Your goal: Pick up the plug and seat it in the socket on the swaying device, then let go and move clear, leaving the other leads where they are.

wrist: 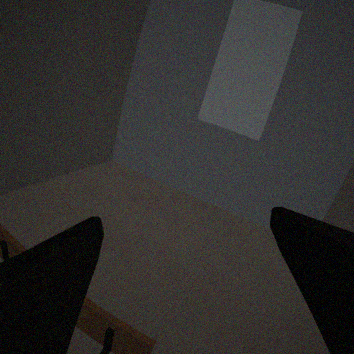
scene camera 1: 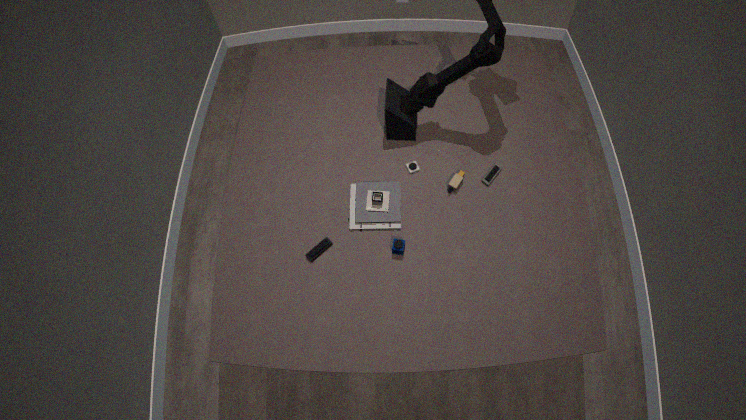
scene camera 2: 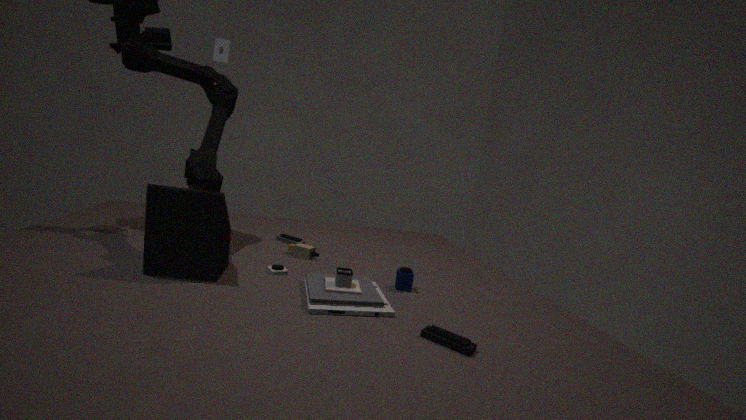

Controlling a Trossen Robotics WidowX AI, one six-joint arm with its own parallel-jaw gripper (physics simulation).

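Observation:
A cream plug with a yellow tip and a dark tail lies on its side on the mat, right of the device in scene camera 1. The device has a grey plate over a white base. A small upright socket with a dark rim stands on a white pad on the grey plate. My gripper is open and empty in the wrist view, pointing at the room, far from the plug. Its fingers are outside both scene views.
A blue block with a dark top stands near the device. A black bar, a dark bar with a pale edge and a small white square with a black knob lie around. The arm's black base stands behind.

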